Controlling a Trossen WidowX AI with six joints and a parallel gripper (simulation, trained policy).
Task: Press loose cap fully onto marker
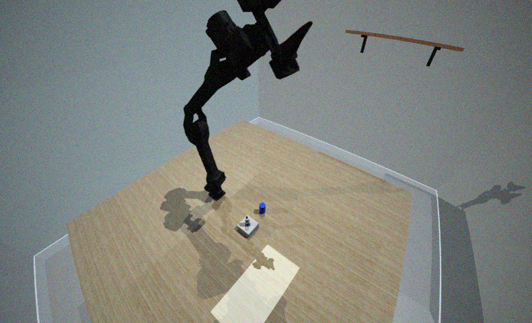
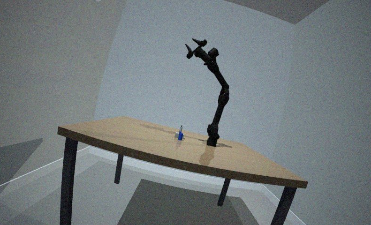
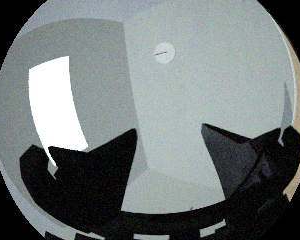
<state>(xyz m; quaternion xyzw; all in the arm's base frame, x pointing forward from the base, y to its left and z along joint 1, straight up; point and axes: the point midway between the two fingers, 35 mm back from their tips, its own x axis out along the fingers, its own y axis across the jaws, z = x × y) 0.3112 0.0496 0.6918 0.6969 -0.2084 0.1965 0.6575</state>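
Right now my gripper tip is 690 mm above the blue cap, 100 mm past it and 20 mm to the right of it. Also, from my gripper tip: marker 640 mm below, 90 mm to the right, 90 mm behind; holder block 690 mm below, 90 mm to the right, 90 mm behind.
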